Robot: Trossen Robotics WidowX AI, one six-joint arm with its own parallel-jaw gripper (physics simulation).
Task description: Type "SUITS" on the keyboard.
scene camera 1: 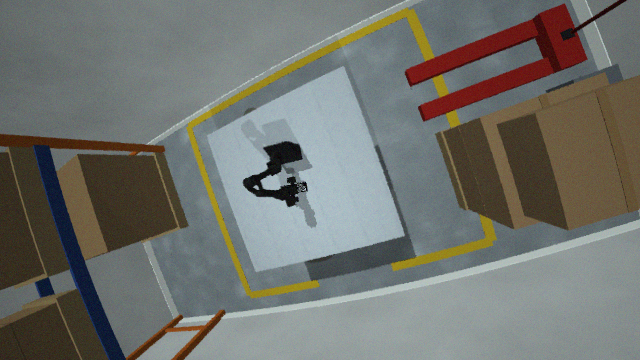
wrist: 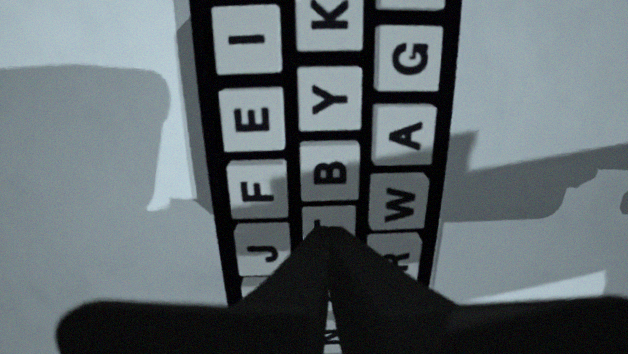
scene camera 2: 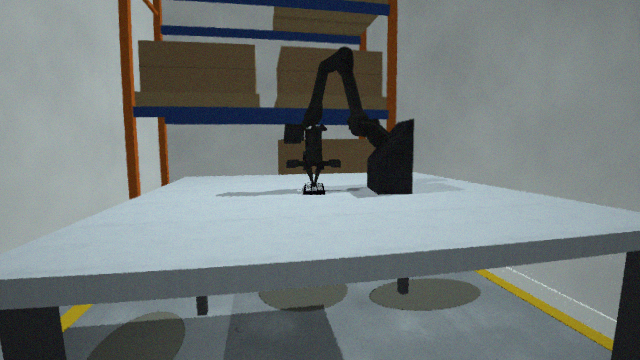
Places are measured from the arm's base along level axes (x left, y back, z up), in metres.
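Pixels of known places: gripper, fingertip midpoint: [scene camera 1: 297, 188] [wrist: 327, 239]; arm's base, link origin: [scene camera 1: 275, 155] [scene camera 2: 384, 141].
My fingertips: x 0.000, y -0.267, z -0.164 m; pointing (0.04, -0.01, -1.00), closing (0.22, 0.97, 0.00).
Observation:
Ahead of a thing's pixels: the offset from my fingertips to its top centre. Level surfaces: height alone.
A small black keyboard {dx -0.029, dy +0.006, dz +0.005 m} [scene camera 1: 303, 187] [scene camera 2: 314, 191] [wrist: 292, 150] with white letter keys lies on the table. My gripper [scene camera 2: 314, 184] [wrist: 327, 239] is shut with nothing between its fingers, and points down at the keyboard. In the wrist view its tips cover the lower part of the T key {dx -0.003, dy +0.001, dz +0.000 m} [wrist: 342, 216]; they look very near or touching it, but contact is hard to tell. The I key {dx -0.063, dy -0.009, dz +0.005 m} [wrist: 248, 57] is at the upper left, in the column left of the T. The fingers hide part of the lower keyboard. No S or U key can be made out.
The keyboard and the black arm base [scene camera 1: 285, 152] [scene camera 2: 392, 162] stand on the white table {dz -0.011 m} [scene camera 1: 345, 200] [scene camera 2: 320, 230]. Off the table are a rack [scene camera 2: 127, 100] with cartons, a red pallet jack [scene camera 1: 562, 45] and stacked cartons [scene camera 1: 575, 165].

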